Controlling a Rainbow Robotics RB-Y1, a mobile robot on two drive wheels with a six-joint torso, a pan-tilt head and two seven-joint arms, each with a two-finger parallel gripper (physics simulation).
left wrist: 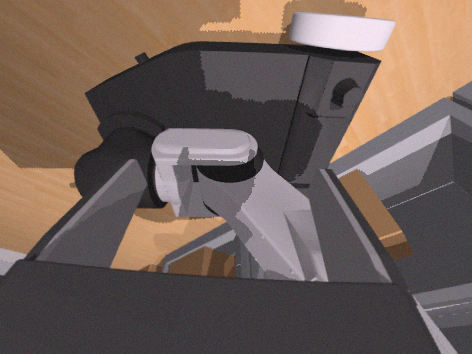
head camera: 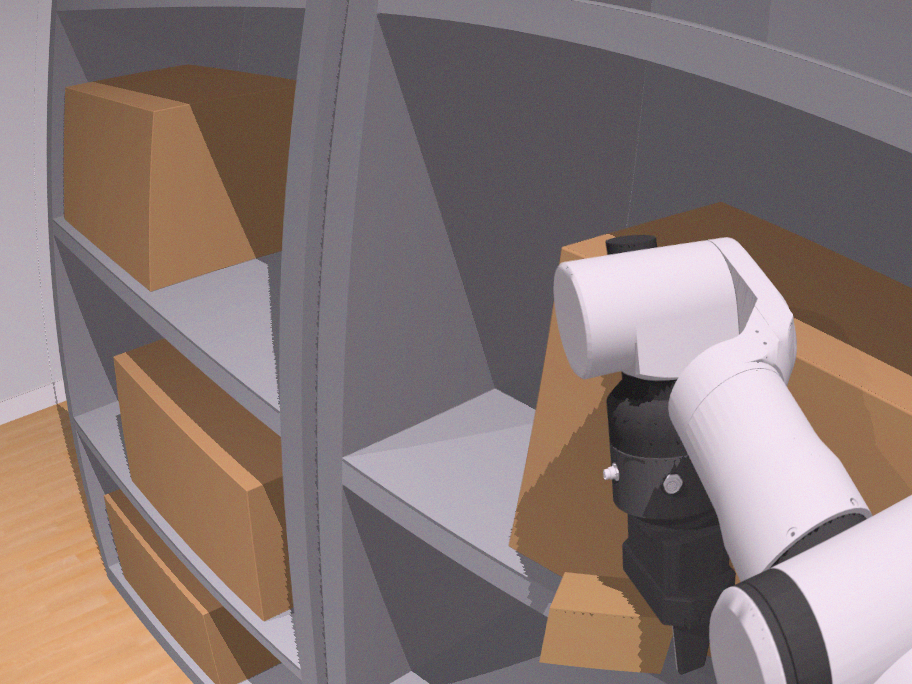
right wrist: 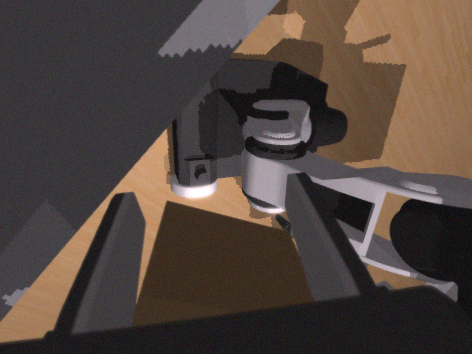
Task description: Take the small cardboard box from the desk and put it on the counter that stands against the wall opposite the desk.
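Pixels of known places: left gripper, between the fingertips: [left wrist: 226, 175]; right gripper, between the fingertips: [head camera: 674, 645] [right wrist: 213, 198]; robot's base, origin of its link: [right wrist: 187, 115].
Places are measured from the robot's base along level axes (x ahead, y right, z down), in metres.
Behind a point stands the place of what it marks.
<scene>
The small cardboard box [head camera: 605, 640] {y 0.120, x 0.172, z -1.058 m} [right wrist: 220, 265] {y 0.176, x 0.194, z -1.059 m} is held between the fingers of my right gripper [head camera: 681, 649] {y 0.185, x 0.187, z -1.029 m} [right wrist: 213, 198] {y 0.185, x 0.187, z -1.029 m}. In the head camera it hangs at the lower edge of the picture, in front of a grey shelf unit; part of it is hidden by the gripper. In the right wrist view its dark top fills the space between the fingers, with floor beyond. My left gripper [left wrist: 226, 175] {y -0.219, x -0.230, z -0.499 m} is open, with no object between its fingers; the robot's base and arm show beyond them. The desk and the counter do not show in these views.
The grey shelf unit [head camera: 320, 353] {y -0.106, x 0.497, z -1.087 m} [left wrist: 400, 145] {y 0.041, x 0.384, z -0.076 m} [right wrist: 220, 30] {y 0.253, x 0.173, z -0.990 m} stands very close in front. Larger brown boxes stand on its shelves, one at the left [head camera: 110, 184] {y -0.528, x 0.923, z -1.119 m} and a big one [head camera: 570, 441] {y 0.097, x 0.332, z -1.120 m} directly behind my right arm. Wooden floor [head camera: 36, 500] {y -1.146, x 1.396, z 0.001 m} shows at the left.
</scene>
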